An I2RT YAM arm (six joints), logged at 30 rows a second.
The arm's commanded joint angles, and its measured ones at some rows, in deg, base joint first. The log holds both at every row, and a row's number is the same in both.
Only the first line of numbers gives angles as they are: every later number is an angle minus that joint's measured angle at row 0.
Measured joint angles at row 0: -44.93 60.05 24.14 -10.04 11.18 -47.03
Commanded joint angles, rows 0 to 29: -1.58 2.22 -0.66 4.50 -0.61 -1.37; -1.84 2.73 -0.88 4.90 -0.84 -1.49; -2.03 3.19 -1.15 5.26 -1.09 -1.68; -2.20 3.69 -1.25 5.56 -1.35 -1.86; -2.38 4.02 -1.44 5.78 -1.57 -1.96; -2.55 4.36 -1.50 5.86 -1.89 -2.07; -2.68 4.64 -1.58 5.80 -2.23 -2.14; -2.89 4.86 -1.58 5.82 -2.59 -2.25; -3.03 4.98 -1.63 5.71 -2.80 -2.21; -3.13 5.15 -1.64 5.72 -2.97 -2.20; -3.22 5.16 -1.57 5.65 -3.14 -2.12; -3.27 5.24 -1.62 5.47 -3.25 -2.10; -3.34 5.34 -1.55 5.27 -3.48 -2.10; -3.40 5.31 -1.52 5.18 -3.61 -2.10; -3.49 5.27 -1.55 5.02 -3.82 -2.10; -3.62 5.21 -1.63 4.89 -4.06 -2.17; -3.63 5.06 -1.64 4.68 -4.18 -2.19; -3.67 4.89 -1.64 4.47 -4.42 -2.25; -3.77 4.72 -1.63 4.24 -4.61 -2.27; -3.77 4.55 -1.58 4.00 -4.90 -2.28; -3.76 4.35 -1.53 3.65 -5.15 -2.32; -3.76 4.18 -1.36 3.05 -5.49 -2.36; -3.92 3.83 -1.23 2.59 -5.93 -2.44; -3.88 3.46 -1.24 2.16 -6.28 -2.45; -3.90 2.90 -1.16 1.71 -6.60 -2.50; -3.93 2.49 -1.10 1.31 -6.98 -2.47; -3.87 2.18 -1.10 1.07 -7.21 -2.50; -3.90 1.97 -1.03 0.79 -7.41 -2.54; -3.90 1.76 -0.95 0.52 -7.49 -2.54; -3.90 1.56 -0.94 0.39 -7.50 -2.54
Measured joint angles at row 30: -3.41 3.00 -1.29 1.85 -5.36 -2.09
